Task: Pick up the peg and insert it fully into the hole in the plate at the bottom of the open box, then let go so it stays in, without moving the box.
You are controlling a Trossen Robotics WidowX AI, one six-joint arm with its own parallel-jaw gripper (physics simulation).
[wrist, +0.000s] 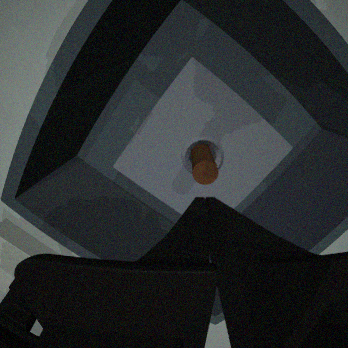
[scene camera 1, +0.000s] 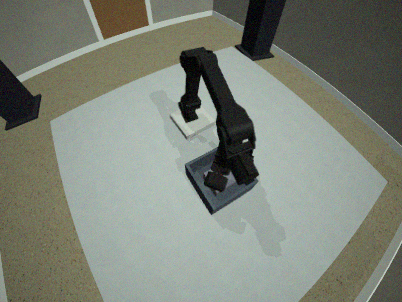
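Pixels of known places: gripper, fingertip midpoint: (wrist: 203,205) (scene camera 1: 219,170); arm's base at its link origin: (scene camera 1: 189,116).
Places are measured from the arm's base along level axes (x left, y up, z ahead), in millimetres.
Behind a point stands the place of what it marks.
Observation:
The orange-brown peg (wrist: 205,171) @[x -13, y 58, z 337 mm] stands in the round hole (wrist: 218,151) @[x -19, y 31, z 347 mm] of the light grey plate (wrist: 250,145) @[x -31, y 29, z 365 mm], with its upper part showing above the plate; how deep it sits is hard to tell. The plate lies at the bottom of the open blue-grey box (scene camera 1: 199,194) @[x -108, y 5, z 360 mm] (wrist: 280,104) @[x -42, y -21, z 412 mm]. My gripper (wrist: 203,205) @[x -19, y 77, z 328 mm] is shut with its fingertips together and holds nothing. In the wrist view the tips show just below the peg, apart from it. In the scene view the arm covers the peg and the fingertips.
The box's walls rise on all sides of the plate. The arm's white base plate (scene camera 1: 188,134) @[x -44, y -1, z 95 mm] lies behind the box on the pale floor mat (scene camera 1: 125,200) @[x -381, y -29, z 266 mm]. Dark pillars (scene camera 1: 260,30) (scene camera 1: 19,107) stand beyond the mat.

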